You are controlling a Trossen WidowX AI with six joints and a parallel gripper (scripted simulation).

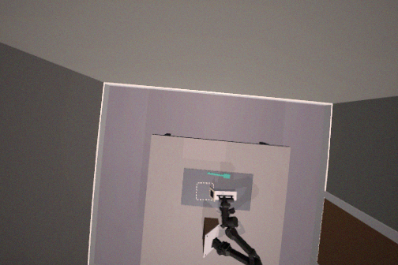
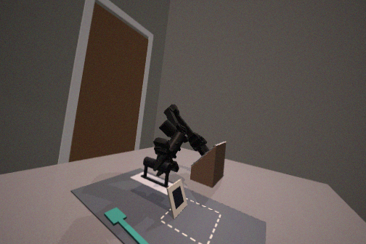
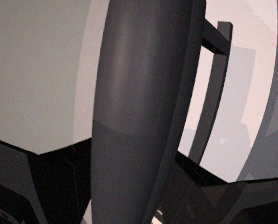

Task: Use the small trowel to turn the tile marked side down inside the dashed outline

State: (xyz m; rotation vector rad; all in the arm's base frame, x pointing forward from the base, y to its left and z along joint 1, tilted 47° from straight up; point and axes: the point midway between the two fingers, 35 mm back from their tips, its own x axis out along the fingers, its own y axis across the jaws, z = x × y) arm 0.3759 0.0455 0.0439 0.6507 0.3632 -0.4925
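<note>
The tile lies 90 mm to the left of my gripper tip, 60 mm below it and 40 mm behind it. The rest, counted from my gripper tip: grey mat 120 mm below, 40 mm to the left, 10 mm behind; teal trowel 130 mm ahead, 100 mm below, 40 mm to the left.
</note>
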